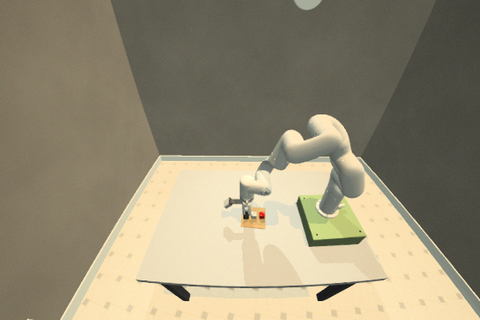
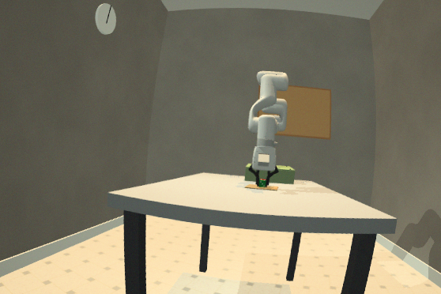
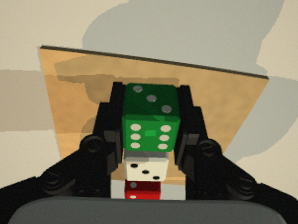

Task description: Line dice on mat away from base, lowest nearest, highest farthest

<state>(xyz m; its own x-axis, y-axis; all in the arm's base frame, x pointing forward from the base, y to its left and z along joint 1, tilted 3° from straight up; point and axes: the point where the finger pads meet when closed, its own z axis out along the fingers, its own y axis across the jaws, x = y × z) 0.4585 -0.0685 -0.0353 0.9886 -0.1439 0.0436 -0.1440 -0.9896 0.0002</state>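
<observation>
Now: the green die 1 cm below my hand. The rest, counted from my hand: red die: 9 cm behind, 1 cm to the left, 1 cm below; then white die: 4 cm behind, 1 cm to the left, 1 cm below; then mat: 4 cm behind, 1 cm to the left, 3 cm below.
</observation>
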